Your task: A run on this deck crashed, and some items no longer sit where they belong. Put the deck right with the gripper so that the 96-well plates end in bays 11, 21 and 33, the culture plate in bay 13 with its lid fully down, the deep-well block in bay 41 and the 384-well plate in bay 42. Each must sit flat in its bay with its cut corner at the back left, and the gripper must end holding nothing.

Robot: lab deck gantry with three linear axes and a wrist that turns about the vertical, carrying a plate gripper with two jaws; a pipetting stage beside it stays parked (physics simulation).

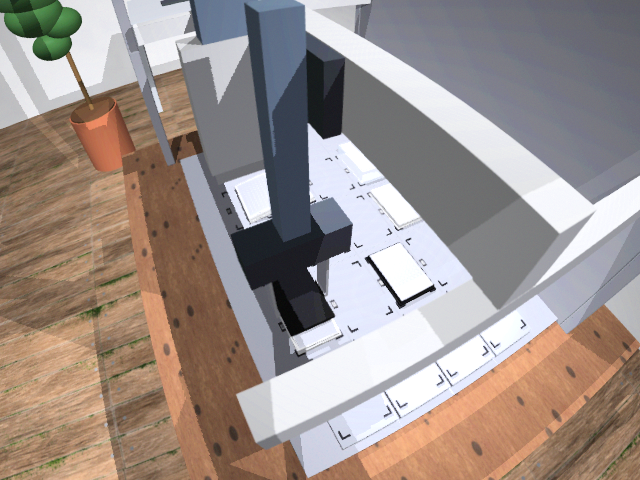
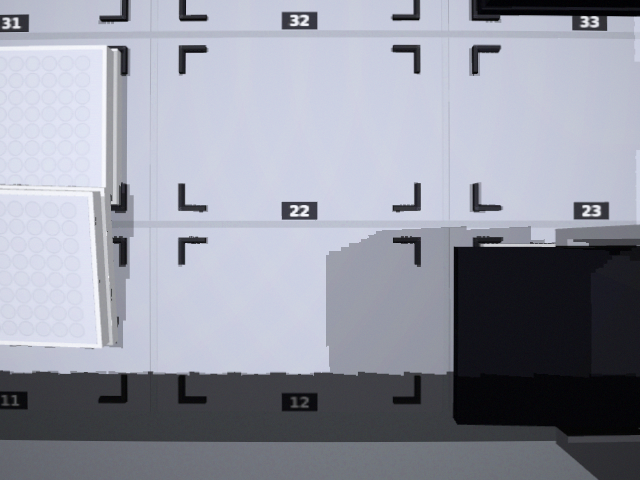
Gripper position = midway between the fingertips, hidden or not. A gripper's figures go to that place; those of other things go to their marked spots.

Scene:
My gripper point(image 1: 298, 299) is 0.65 m from the lens. A tall white deep-well block point(image 1: 357, 164): 0.89 m from the lens. A black-edged 96-well plate point(image 1: 404, 278): 0.71 m from the lens. A black lid point(image 1: 302, 306): 0.64 m from the lens. A grey wall panel point(image 1: 555, 84): 0.66 m from the lens. The marked spots on the grey wall panel and the tall white deep-well block are 0.49 m apart.

